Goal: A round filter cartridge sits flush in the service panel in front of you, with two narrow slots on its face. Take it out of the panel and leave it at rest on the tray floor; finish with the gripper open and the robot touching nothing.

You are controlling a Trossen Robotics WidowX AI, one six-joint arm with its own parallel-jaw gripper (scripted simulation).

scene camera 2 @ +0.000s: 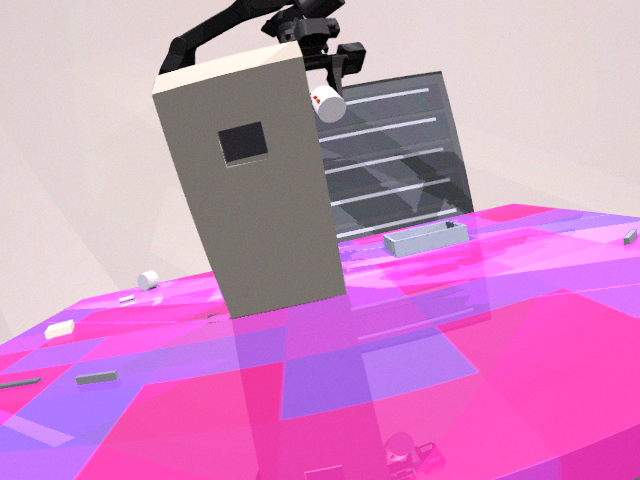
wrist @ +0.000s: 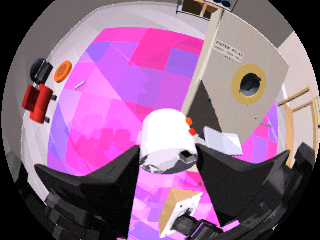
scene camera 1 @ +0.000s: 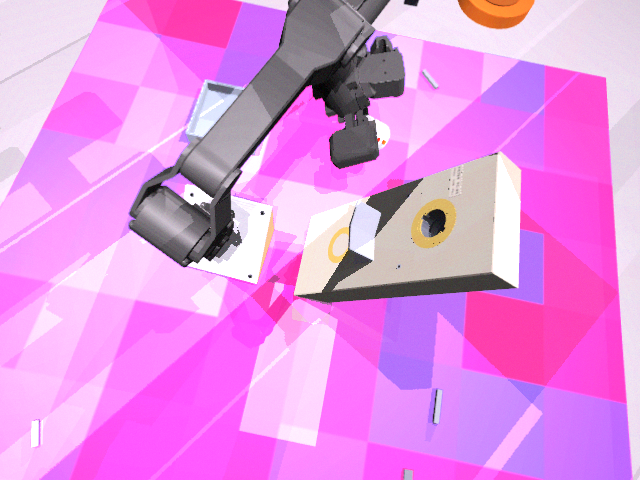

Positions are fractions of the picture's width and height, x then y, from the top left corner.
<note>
In view: my gripper (scene camera 1: 0.57,0.28), a round filter cartridge (scene camera 2: 0.51,0.22), a service panel (scene camera 1: 0.72,0.48) and a tray (scene camera 2: 0.67,0.49).
The round filter cartridge also shows in the wrist view (wrist: 0.52,0.61). My gripper shows as well in scene camera 2 (scene camera 2: 0.51,0.21) and in the wrist view (wrist: 0.52,0.62). The service panel also shows in the wrist view (wrist: 0.75,0.31).
</note>
